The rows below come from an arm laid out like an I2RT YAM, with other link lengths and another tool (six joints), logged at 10 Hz.
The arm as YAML. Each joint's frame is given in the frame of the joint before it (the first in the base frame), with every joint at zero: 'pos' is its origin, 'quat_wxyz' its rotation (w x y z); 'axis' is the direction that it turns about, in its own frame. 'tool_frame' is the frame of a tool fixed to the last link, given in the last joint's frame.
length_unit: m
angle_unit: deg
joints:
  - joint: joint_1
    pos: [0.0, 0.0, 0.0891]
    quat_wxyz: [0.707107, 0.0, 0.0, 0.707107]
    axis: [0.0, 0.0, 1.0]
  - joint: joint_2
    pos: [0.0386, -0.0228, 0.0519]
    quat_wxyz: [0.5, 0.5, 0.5, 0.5]
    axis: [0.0, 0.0, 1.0]
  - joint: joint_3
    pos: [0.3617, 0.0, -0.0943]
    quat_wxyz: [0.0, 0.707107, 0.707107, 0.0]
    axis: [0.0, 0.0, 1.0]
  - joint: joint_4
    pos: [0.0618, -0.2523, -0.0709]
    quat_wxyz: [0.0, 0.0, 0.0, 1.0]
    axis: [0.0, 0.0, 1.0]
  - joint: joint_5
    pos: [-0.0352, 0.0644, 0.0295]
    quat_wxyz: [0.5, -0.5, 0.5, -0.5]
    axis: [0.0, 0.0, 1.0]
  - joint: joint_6
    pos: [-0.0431, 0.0, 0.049]
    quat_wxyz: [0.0, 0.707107, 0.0, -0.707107]
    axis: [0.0, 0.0, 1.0]
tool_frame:
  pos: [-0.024, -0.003, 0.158]
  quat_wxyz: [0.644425, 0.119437, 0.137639, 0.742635]
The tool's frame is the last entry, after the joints.
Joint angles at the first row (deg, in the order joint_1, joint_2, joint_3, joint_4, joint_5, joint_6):
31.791 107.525 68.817 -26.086 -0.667 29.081
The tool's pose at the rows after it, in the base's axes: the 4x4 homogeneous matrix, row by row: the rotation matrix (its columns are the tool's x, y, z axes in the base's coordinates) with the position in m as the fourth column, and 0 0 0 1 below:
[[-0.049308 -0.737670 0.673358 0.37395], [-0.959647 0.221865 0.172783 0.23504], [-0.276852 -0.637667 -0.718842 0.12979], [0 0 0 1]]
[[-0.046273 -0.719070 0.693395 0.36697], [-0.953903 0.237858 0.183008 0.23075], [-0.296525 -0.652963 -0.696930 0.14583], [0 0 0 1]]
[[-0.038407 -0.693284 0.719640 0.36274], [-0.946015 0.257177 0.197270 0.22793], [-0.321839 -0.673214 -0.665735 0.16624], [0 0 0 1]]
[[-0.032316 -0.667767 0.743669 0.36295], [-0.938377 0.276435 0.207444 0.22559], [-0.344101 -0.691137 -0.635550 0.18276], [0 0 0 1]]
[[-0.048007 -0.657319 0.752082 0.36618], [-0.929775 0.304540 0.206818 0.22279], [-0.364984 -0.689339 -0.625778 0.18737], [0 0 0 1]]
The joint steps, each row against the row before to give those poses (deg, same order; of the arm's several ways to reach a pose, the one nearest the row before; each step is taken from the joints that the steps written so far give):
-0.001 -2.120 -1.442 -0.001 -0.065 0.655
0.001 -3.279 -1.336 -0.042 0.022 0.306
-0.022 -3.365 -0.523 -0.262 0.021 0.219
-0.285 -2.317 0.000 0.065 0.000 0.065
-0.852 -0.569 -0.131 0.568 -0.590 0.699

